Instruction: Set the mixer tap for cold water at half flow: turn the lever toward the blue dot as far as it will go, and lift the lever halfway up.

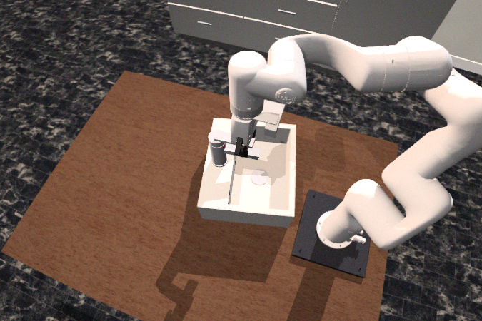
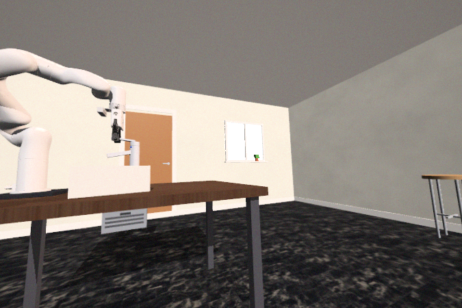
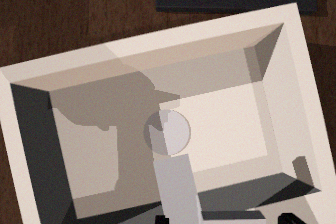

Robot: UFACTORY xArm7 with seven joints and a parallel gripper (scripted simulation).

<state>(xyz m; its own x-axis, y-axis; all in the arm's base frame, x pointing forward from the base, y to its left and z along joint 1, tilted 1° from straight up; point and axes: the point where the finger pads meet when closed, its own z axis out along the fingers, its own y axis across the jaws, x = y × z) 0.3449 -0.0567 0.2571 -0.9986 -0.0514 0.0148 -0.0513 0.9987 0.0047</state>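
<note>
The lever is 30 mm ahead of my hand. The rest, counted from my hand: white sink (30 mm behind, 30 mm to the right, 240 mm below); mixer tap (60 mm ahead, 50 mm below).
</note>
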